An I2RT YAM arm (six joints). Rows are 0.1 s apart.
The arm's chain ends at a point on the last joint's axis. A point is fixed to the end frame.
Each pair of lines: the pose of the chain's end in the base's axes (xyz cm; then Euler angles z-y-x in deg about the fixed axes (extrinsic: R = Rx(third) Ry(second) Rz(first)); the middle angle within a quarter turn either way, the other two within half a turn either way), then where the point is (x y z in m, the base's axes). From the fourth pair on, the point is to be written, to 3 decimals.
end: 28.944 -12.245 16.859 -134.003 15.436 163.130
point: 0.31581 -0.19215 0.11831
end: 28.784 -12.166 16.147 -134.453 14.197 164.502
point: 0.31312 -0.19020 0.10908
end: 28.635 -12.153 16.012 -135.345 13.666 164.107
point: 0.31178 -0.19032 0.10813
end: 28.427 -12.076 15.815 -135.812 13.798 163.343
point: 0.310 -0.190 0.107
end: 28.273 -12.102 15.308 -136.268 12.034 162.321
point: 0.307 -0.191 0.103
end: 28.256 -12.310 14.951 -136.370 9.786 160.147
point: 0.304 -0.196 0.101
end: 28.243 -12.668 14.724 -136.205 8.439 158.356
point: 0.302 -0.201 0.101
